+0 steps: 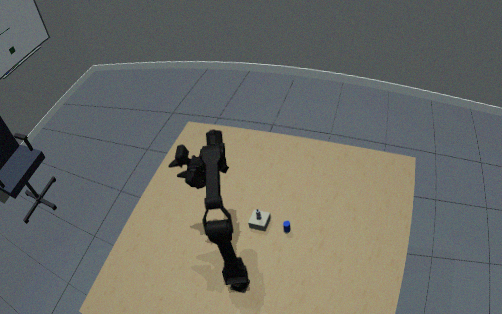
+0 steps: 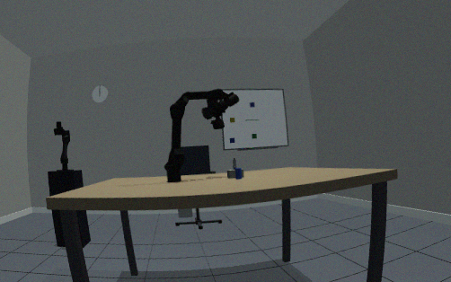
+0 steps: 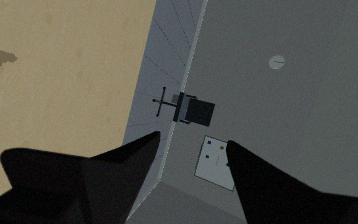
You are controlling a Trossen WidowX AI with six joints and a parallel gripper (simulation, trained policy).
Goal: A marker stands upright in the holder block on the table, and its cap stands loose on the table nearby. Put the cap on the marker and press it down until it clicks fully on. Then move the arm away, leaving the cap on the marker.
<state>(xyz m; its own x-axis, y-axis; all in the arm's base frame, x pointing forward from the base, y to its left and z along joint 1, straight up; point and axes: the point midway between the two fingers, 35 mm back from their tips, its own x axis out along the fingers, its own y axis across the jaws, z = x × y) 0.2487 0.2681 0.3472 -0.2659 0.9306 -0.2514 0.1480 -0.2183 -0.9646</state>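
Now: the blue cap 70 mm ahead of my gripper tip, 390 mm to the right of it and 310 mm below it. Round my gripper tip: pale holder block 70 mm ahead, 270 mm to the right, 320 mm below.
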